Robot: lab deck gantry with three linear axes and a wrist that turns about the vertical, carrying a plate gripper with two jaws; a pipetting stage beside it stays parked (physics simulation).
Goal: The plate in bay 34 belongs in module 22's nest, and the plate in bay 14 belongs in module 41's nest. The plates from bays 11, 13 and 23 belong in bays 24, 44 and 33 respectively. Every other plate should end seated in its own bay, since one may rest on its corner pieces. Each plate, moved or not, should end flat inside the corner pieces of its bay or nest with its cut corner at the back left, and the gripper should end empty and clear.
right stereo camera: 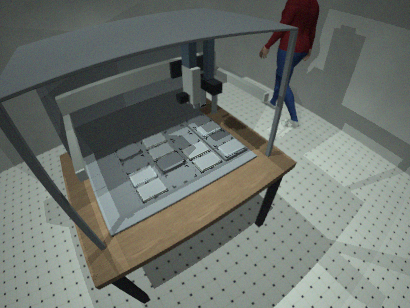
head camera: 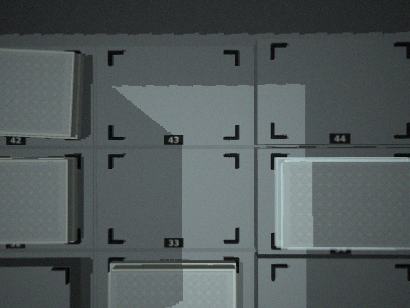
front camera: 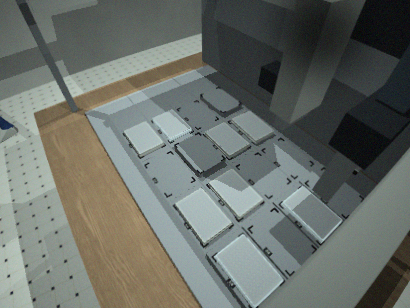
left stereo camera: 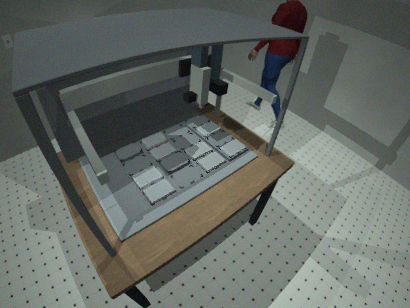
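Where they show: gripper, between the fingertips: (right stereo camera: pixel 208 109) (front camera: pixel 335 181) (left stereo camera: pixel 210 109); robot's base, origin of its link: (right stereo camera: pixel 144 202) (front camera: pixel 124 134) (left stereo camera: pixel 152 204).
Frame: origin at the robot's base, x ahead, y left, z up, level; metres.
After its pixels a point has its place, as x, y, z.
My gripper (front camera: pixel 337 181) {0.556, 0.257, 0.160} (left stereo camera: pixel 211 106) {0.556, 0.257, 0.160} (right stereo camera: pixel 209 106) {0.556, 0.257, 0.160} is high over the deck's back right, open and empty; a beam partly hides it. The bay 34 plate (front camera: pixel 311 215) {0.562, 0.246, 0.029} (head camera: pixel 345 205) {0.552, 0.256, 0.029}, bay 14 plate (front camera: pixel 247 270) {0.559, 0.037, 0.029}, bay 11 plate (front camera: pixel 143 138) {0.073, 0.041, 0.014}, bay 13 plate (front camera: pixel 202 215) {0.397, 0.039, 0.014} and bay 23 plate (front camera: pixel 235 196) {0.405, 0.139, 0.014} (head camera: pixel 172 287) {0.393, 0.173, 0.014} are in their bays. Module 22 (front camera: pixel 200 151) {0.229, 0.153, 0.019} and module 41 (front camera: pixel 220 100) {0.068, 0.360, 0.019} are dark and bear no visible plate. Bay 24 (front camera: pixel 285 235) {0.555, 0.164, 0.014}, bay 33 (head camera: pixel 145 200) {0.363, 0.255, 0.000} and bay 44 (head camera: pixel 350 95) {0.566, 0.360, 0.014} hold no plate. Cut corners cannot be made out.
Plates also stand in bay 21 (front camera: pixel 172 125) {0.076, 0.147, 0.015}, bay 32 (front camera: pixel 227 140) {0.239, 0.251, 0.014} (head camera: pixel 32 200) {0.256, 0.258, 0.014} and bay 42 (front camera: pixel 252 125) {0.237, 0.361, 0.017} (head camera: pixel 35 92) {0.261, 0.363, 0.017}. The bay 42 plate looks slightly skewed in the head view. The pale pipetting stage (front camera: pixel 305 65) (left stereo camera: pixel 200 87) (right stereo camera: pixel 191 85) hangs left of the gripper.
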